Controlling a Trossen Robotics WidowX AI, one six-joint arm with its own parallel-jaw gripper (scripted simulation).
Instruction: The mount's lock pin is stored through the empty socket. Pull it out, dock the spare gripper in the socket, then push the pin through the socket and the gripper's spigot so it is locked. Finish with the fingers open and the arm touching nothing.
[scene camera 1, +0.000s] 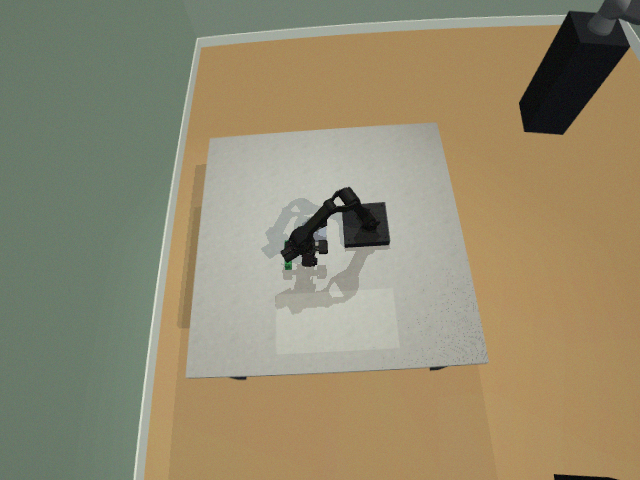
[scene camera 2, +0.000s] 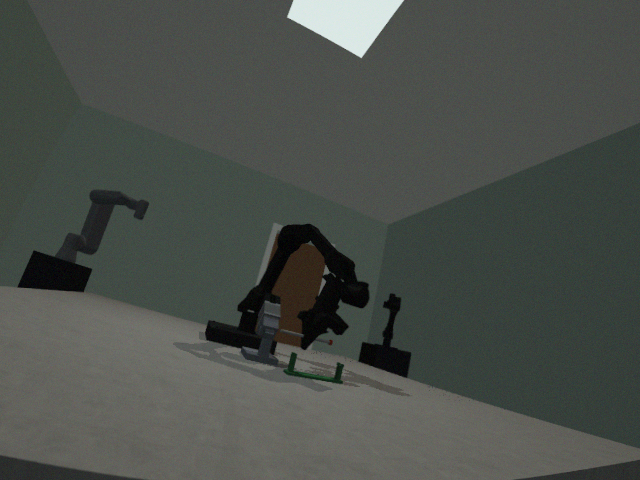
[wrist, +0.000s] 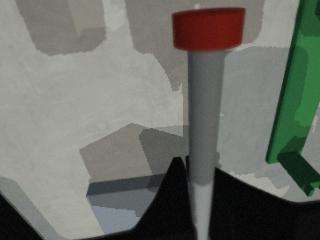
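Note:
A lock pin is held by the gripper (scene camera 2: 302, 349), and the wrist view (wrist: 183, 163) shows the gripper too.

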